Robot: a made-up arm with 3 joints. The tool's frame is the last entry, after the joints.
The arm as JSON. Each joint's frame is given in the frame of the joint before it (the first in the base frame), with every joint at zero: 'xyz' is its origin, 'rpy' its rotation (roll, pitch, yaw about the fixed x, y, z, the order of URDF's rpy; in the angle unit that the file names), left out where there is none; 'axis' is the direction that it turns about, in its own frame. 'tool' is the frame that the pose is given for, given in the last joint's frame.
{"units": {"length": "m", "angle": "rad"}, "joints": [
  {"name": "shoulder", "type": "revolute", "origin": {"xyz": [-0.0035, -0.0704, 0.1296]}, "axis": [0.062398, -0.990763, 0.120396]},
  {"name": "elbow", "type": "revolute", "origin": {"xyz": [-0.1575, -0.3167, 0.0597]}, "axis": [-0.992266, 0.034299, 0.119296]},
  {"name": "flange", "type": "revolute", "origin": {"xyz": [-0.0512, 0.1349, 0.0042]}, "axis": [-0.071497, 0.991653, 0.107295]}
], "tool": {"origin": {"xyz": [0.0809, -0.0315, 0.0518], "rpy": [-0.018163, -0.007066, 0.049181]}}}
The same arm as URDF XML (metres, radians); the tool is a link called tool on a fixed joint. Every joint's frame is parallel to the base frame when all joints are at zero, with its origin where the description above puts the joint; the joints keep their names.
<robot name="arm">
  <joint name="tool_fixed" type="fixed">
    <parent link="link3"/>
    <child link="tool"/>
    <origin xyz="0.0809 -0.0315 0.0518" rpy="-0.0182 -0.0071 0.0492"/>
  </joint>
  <joint name="flange" type="continuous">
    <parent link="link2"/>
    <child link="link3"/>
    <origin xyz="-0.0512 0.1349 0.0042"/>
    <axis xyz="-0.071497 0.991653 0.107295"/>
  </joint>
  <joint name="elbow" type="continuous">
    <parent link="link1"/>
    <child link="link2"/>
    <origin xyz="-0.1575 -0.3167 0.0597"/>
    <axis xyz="-0.992266 0.034299 0.119296"/>
  </joint>
  <joint name="shoulder" type="continuous">
    <parent link="base"/>
    <child link="link1"/>
    <origin xyz="-0.0035 -0.0704 0.1296"/>
    <axis xyz="0.062398 -0.990763 0.120396"/>
  </joint>
  <link name="base"/>
  <link name="link1"/>
  <link name="link2"/>
  <link name="link3"/>
  <link name="tool"/>
</robot>

